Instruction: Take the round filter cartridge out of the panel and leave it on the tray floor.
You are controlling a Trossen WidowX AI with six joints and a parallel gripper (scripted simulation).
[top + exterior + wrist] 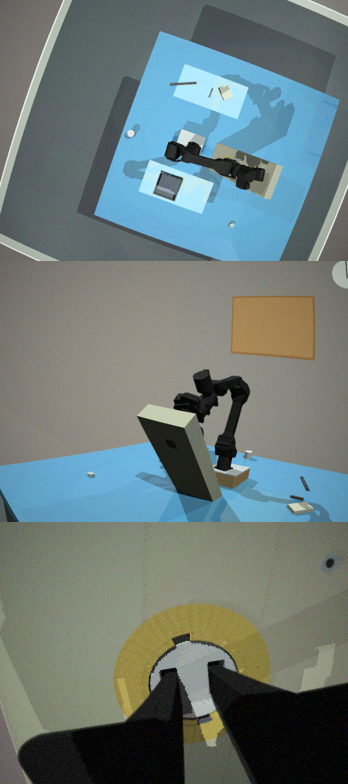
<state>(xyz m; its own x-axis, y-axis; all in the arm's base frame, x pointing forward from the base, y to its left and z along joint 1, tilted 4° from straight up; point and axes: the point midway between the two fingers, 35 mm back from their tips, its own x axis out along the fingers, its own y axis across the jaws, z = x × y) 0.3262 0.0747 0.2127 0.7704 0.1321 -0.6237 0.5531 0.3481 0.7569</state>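
The round grey filter cartridge lies 1 cm ahead of my gripper tip and 1 cm below it. From my gripper tip the other things lie so: cream block: 34 cm behind, 35 cm to the left, 26 cm below; then grey square tray: 34 cm behind, 36 cm to the right, 26 cm below.
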